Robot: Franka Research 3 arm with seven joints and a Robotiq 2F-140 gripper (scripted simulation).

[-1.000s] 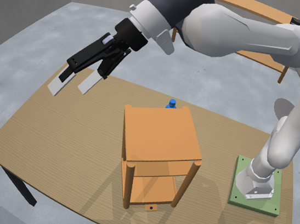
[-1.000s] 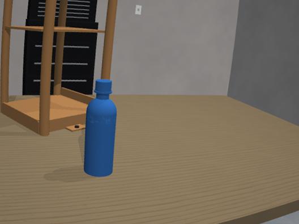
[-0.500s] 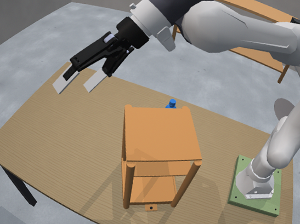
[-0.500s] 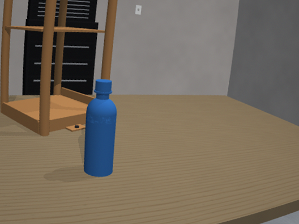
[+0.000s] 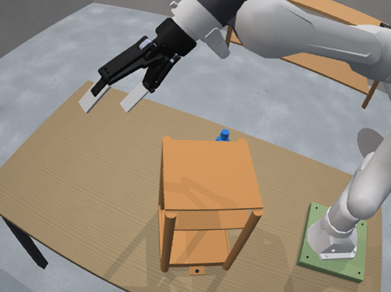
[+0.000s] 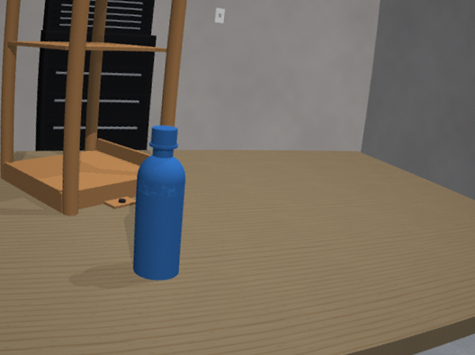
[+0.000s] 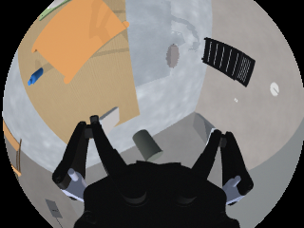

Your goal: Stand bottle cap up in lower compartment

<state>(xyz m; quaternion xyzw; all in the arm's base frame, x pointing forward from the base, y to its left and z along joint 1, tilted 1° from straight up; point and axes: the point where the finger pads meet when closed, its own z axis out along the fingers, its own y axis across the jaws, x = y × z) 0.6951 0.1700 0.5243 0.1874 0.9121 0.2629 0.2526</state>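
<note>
Right now my hand is 230 mm past the blue bottle, 440 mm to the left of it and 450 mm above it. From my hand the other things lie so: shelving unit (220 mm behind, 80 mm to the right, 390 mm below).
</note>
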